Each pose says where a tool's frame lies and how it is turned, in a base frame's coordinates. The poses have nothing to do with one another.
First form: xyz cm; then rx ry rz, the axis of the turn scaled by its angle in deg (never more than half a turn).
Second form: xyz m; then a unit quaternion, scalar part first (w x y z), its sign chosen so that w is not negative. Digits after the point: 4 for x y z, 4 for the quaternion.
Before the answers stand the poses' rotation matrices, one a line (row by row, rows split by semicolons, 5 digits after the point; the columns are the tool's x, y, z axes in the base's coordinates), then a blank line. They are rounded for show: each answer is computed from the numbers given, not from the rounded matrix.
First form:
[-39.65, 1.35, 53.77, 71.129, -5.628, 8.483]
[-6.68, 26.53, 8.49, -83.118, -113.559, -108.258]
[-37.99, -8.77, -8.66, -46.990, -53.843, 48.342]
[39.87, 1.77, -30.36, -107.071, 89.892, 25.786]
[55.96, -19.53, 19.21, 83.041, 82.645, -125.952]
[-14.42, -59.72, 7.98, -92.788, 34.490, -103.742]
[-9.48, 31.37, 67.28, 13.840, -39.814, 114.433]
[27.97, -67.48, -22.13, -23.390, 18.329, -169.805]
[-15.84, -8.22, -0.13, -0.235, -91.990, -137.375]
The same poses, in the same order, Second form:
0.98618 -0.16558 0.00604; 0.05880 0.31567 -0.94705; 0.15490 0.93431 0.32104
-0.56098 0.62462 0.54328; 0.57249 -0.18131 0.79961; 0.59796 0.75959 -0.25588
0.34227 -0.24130 -0.90809; 0.87694 0.42907 0.21651; 0.33739 -0.87045 0.35846
0.22551 -0.96363 0.14340; -0.74109 -0.07413 0.66730; -0.63240 -0.25676 -0.73085
-0.52648 0.56331 -0.63679; 0.35994 -0.53089 -0.76720; -0.77024 -0.63312 0.07675
-0.04789 0.15084 0.98740; -0.71201 -0.69845 0.07216; 0.70053 -0.69958 0.14085
-0.50947 -0.85288 -0.11418; 0.73956 -0.36617 -0.56477; 0.43987 -0.37217 0.81731
-0.95452 0.10180 0.28022; -0.15925 -0.96867 -0.19057; 0.25204 -0.22652 0.94083
-0.96740 0.21198 -0.13858; -0.20887 -0.35833 0.90993; 0.14323 0.90921 0.39092

[-0.3965, 0.0135, 0.5377, 0.8098, 0.5808, -0.0460, 0.0693]
[-0.0668, 0.2653, 0.0849, 0.0214, -0.4680, -0.6394, -0.6096]
[-0.3799, -0.0877, -0.0866, 0.7297, -0.3724, -0.4267, 0.3831]
[0.3987, 0.0177, -0.3036, 0.3242, -0.7125, 0.5982, 0.1716]
[0.5596, -0.1953, 0.1921, 0.0696, 0.4816, 0.4793, -0.7304]
[-0.1442, -0.5972, 0.0798, 0.3140, -0.6143, 0.2284, -0.6869]
[-0.0948, 0.3137, 0.6728, 0.4852, 0.0992, -0.2855, 0.8205]
[0.2797, -0.6748, -0.2213, 0.0664, -0.1354, 0.1061, -0.9829]
[-0.1584, -0.0822, -0.0013, 0.1277, -0.0014, -0.5518, -0.8241]

